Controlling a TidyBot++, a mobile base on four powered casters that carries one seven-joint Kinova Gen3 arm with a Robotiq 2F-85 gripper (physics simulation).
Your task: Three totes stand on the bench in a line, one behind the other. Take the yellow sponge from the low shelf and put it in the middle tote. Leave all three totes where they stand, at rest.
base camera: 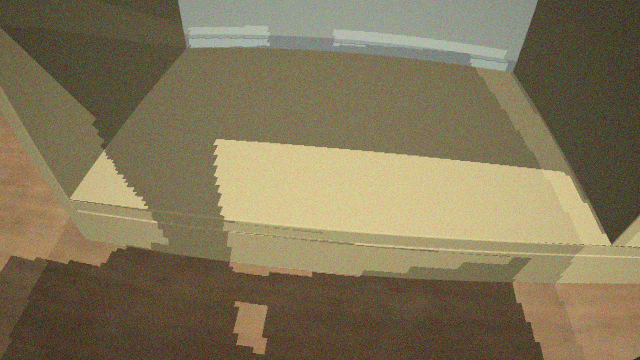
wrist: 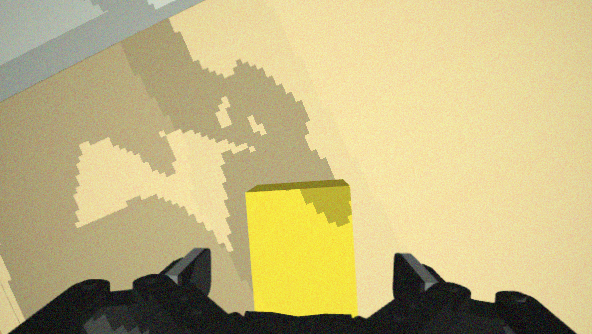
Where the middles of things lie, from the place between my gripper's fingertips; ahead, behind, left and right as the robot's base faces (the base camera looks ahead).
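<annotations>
There is the yellow sponge (wrist: 301, 242), and I see my gripper 1 cm past it, 1 cm to the right of it and 7 cm above it.
</annotations>
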